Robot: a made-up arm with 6 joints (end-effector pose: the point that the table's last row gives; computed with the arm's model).
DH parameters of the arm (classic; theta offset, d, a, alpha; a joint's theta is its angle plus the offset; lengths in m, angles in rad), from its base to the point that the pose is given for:
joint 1: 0 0.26 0 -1.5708
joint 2: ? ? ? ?
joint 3: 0 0 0 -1.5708
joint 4: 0 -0.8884 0 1.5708
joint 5: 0 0.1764 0 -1.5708
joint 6: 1.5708 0 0 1.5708
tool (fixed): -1.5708 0 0 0
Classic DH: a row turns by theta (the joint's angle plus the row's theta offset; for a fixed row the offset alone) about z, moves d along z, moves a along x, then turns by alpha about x.
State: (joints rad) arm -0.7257 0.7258 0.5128 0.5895 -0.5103 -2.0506
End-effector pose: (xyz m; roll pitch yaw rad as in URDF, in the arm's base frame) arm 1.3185 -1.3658 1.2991 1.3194 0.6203 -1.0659
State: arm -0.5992 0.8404 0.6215 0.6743 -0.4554 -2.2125
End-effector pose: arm 1.5884 -1.2517 1.1835 1.4103 0.5591 -0.9291
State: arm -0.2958 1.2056 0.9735 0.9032 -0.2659 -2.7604
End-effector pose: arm 2.1768 -0.7775 0.7305 1.7878 0.3901 -0.5208
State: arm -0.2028 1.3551 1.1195 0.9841 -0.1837 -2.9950
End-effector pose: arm 2.3070 -0.5741 0.5191 1.9653 0.3340 -0.3645
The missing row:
joint 2: -1.5708 0 1.5122 3.1416
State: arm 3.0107 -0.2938 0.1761 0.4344 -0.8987 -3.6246
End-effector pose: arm -0.2969 0.2005 2.1759 -3.0709 0.3586 2.6513
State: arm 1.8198 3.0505 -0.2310 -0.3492 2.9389 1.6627
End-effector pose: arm 0.3415 -0.6703 -1.0623 -2.0289 0.3298 1.7469
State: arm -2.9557 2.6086 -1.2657 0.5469 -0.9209 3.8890
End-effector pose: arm -0.0736 0.1395 -0.5164 -2.6846 -1.1439 1.7689
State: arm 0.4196 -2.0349 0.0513 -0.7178 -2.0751 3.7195
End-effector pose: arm -1.4885 -0.8095 0.4133 2.2319 0.0955 1.0365
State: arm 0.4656 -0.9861 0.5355 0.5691 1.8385 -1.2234
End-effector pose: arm -1.1059 -0.7219 1.9866 -1.8910 0.2262 3.0447
